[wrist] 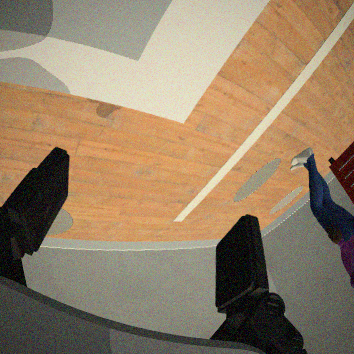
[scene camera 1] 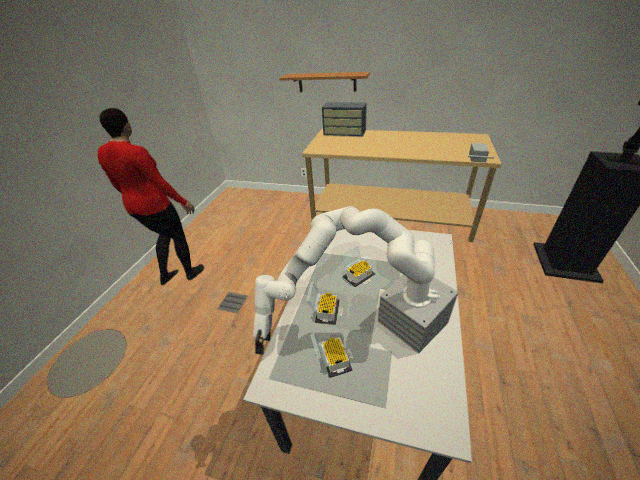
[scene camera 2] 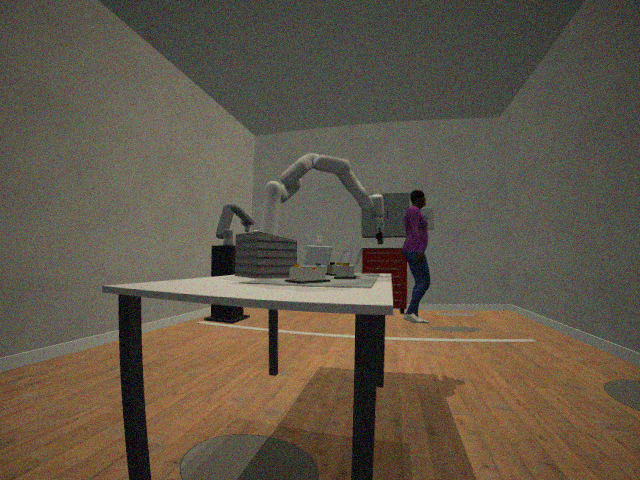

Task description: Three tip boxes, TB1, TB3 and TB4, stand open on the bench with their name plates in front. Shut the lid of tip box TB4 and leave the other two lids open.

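Frame: origin at the arm's base, x right, y ahead, z up, level; metres.
Seen in the pictures: gripper, between the fingertips: (wrist: 150, 203) (scene camera 1: 263, 346) (scene camera 2: 379, 241); arm's base, origin of its link: (scene camera 1: 417, 295) (scene camera 2: 267, 237).
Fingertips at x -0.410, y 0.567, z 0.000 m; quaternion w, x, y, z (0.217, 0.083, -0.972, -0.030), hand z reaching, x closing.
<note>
Offsets run from my fingertips to a thing's top centre. "pt": to the spot under its first point. Level surfaces: height alone.
Three grey tip boxes with yellow tips stand on the grey mat {dz -0.206 m} (scene camera 1: 361, 388). In scene camera 1 one box {dx +0.138, dy -0.253, dz -0.131 m} (scene camera 1: 334, 353) is nearest, one box {dx +0.385, dy -0.147, dz -0.131 m} (scene camera 1: 327, 305) is in the middle and one box {dx +0.674, dy -0.255, dz -0.131 m} (scene camera 1: 359, 269) is farthest. Pale see-through lids stand raised at the boxes. In scene camera 2 two boxes {pt dx +0.721, dy -0.236, dz -0.169 m} (scene camera 2: 308, 273) {pt dx +0.445, dy -0.147, dz -0.171 m} (scene camera 2: 343, 271) show, with an upright lid {pt dx +0.729, dy -0.197, dz -0.094 m} (scene camera 2: 317, 254) behind the nearer one. The name plates are too small to read, so I cannot tell which box is TB4. My gripper (scene camera 1: 262, 342) (scene camera 2: 379, 237) (wrist: 150, 203) is open and empty, pointing down by the bench's long edge, apart from the boxes.
The arm's striped base block (scene camera 1: 413, 322) (scene camera 2: 266, 255) stands on the white bench {dz -0.208 m} (scene camera 1: 423, 408) (scene camera 2: 232, 290), across the mat from the gripper. A person in red (scene camera 1: 136, 178) and a person in purple (scene camera 2: 416, 232) stand on the floor. A wooden workbench (scene camera 1: 403, 147) stands behind.
</note>
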